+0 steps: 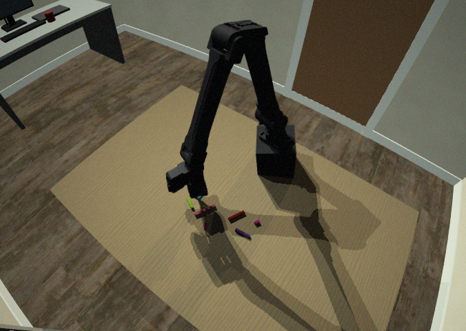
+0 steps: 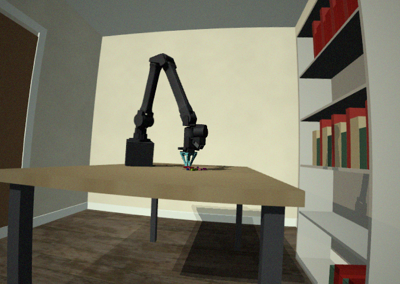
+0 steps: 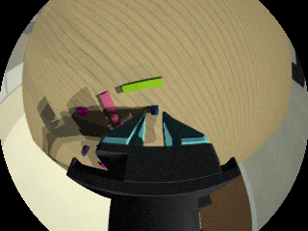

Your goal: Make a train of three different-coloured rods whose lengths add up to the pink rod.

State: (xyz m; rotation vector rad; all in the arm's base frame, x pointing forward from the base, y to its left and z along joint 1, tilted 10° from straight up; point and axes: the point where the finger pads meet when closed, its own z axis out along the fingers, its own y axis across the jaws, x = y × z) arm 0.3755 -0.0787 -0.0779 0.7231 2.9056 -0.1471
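My hand is 2 cm above the blue rod. Also, from my hand: red rod: 16 cm to the left, 6 cm behind, 2 cm below; pink rod: 6 cm to the left, 2 cm below, 1 cm ahead; lime rod: 4 cm ahead, 2 cm below, 1 cm to the right.
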